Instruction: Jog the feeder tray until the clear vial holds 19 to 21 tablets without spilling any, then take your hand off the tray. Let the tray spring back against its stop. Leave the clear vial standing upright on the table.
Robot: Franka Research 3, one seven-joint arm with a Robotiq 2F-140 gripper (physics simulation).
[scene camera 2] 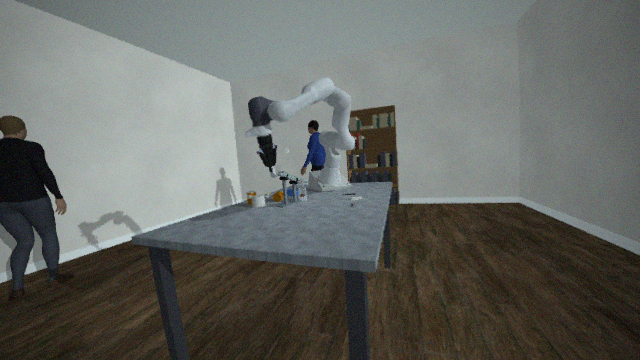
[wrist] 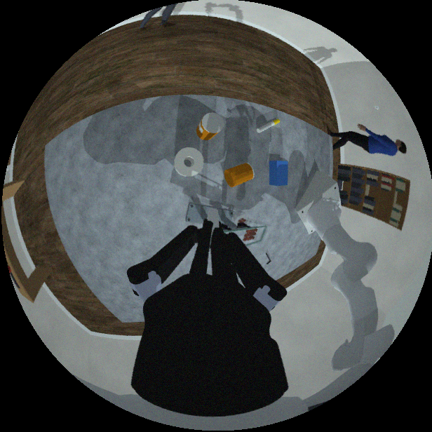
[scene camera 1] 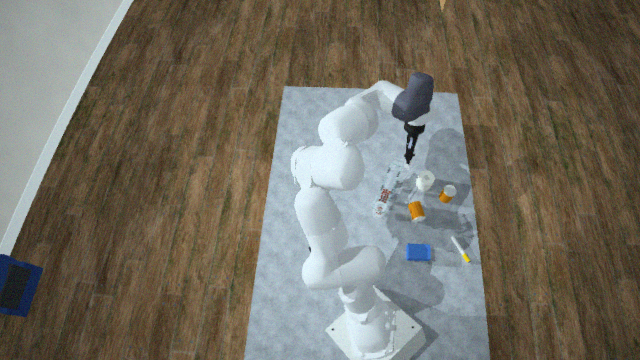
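Note:
The clear feeder tray [scene camera 1: 394,175] [scene camera 2: 293,177] is raised above the table on posts, with red tablets [scene camera 1: 385,195] [wrist: 250,234] in its half nearer the robot base. My gripper [scene camera 1: 408,163] [scene camera 2: 273,172] [wrist: 211,215] is shut and empty, pointing down. Its pale tips are right by the tray's far end; whether they touch it cannot be told. The clear vial [scene camera 2: 302,194] stands upright on the table below the tray's base-side end in the second scene view. Its tablets are too small to count. The fingers hide part of the tray in the wrist view.
A white round roll-like object [scene camera 1: 425,180] [wrist: 189,162], an upright orange bottle [scene camera 1: 447,194] [wrist: 210,126] and a lying orange bottle [scene camera 1: 416,211] [wrist: 239,175] are beside the tray. A blue block [scene camera 1: 418,252] [wrist: 278,173] and a yellow-tipped marker [scene camera 1: 460,249] [wrist: 268,125] lie nearer the base.

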